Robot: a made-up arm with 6 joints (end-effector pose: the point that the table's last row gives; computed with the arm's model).
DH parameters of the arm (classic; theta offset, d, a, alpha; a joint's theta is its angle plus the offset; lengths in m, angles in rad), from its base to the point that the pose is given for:
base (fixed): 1.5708 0.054 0 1.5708
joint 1: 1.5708 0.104 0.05 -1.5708
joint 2: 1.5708 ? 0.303 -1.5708
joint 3: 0 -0.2 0.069 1.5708
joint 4: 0 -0.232 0.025 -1.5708
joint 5: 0 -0.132 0.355 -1.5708
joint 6: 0 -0.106 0.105 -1.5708
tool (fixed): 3.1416 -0.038 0 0
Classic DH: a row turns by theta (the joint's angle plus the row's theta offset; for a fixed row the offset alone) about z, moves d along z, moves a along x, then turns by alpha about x.
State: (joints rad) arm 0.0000 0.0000 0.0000 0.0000 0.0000 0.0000
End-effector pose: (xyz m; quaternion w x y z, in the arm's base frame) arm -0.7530 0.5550 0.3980 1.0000 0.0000 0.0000 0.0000
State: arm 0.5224 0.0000 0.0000 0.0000 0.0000 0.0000
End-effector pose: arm -0.7530 0.3093 0.6290 0.9661 0.2582 0.0000 0.0000
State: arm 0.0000 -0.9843 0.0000 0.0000 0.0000 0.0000
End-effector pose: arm -0.1254 0.5550 0.9805 0.8813 0.0000 0.4725 0.0000
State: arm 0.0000 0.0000 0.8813 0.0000 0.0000 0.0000
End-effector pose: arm -0.4542 0.9366 0.3980 0.9045 0.0000 0.0000 -0.4265
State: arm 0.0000 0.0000 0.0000 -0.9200 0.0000 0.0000
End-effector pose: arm -0.4870 0.5550 0.7468 0.8961 0.0000 0.4439 0.0000
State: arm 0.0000 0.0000 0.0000 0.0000 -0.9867 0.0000
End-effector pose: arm -0.4582 0.2188 0.3980 0.8807 0.0000 0.0000 0.4736
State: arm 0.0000 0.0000 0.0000 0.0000 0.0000 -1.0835
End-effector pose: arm -0.6636 0.5550 0.3254 0.8568 0.0000 -0.5156 0.0000
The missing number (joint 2, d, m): -0.429
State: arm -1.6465 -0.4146 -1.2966 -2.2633 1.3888 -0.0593
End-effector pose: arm -0.6004 0.6378 -0.7340 0.3723 0.8658 -0.3258 0.0750
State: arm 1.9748 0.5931 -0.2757 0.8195 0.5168 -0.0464
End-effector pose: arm -0.5475 0.1960 0.8517 0.2641 0.7230 -0.2959 -0.5657
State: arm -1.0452 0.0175 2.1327 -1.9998 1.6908 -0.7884
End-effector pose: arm 0.3449 0.3195 0.1332 0.1246 -0.0956 0.4457 -0.8813
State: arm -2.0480 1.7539 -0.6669 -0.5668 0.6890 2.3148
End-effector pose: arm -0.3370 -0.9146 -0.1084 0.5234 -0.6908 0.1170 -0.4848
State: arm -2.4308 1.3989 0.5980 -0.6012 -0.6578 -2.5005
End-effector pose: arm -0.3335 -0.5807 -0.0468 0.1075 0.1792 -0.4020 0.8915
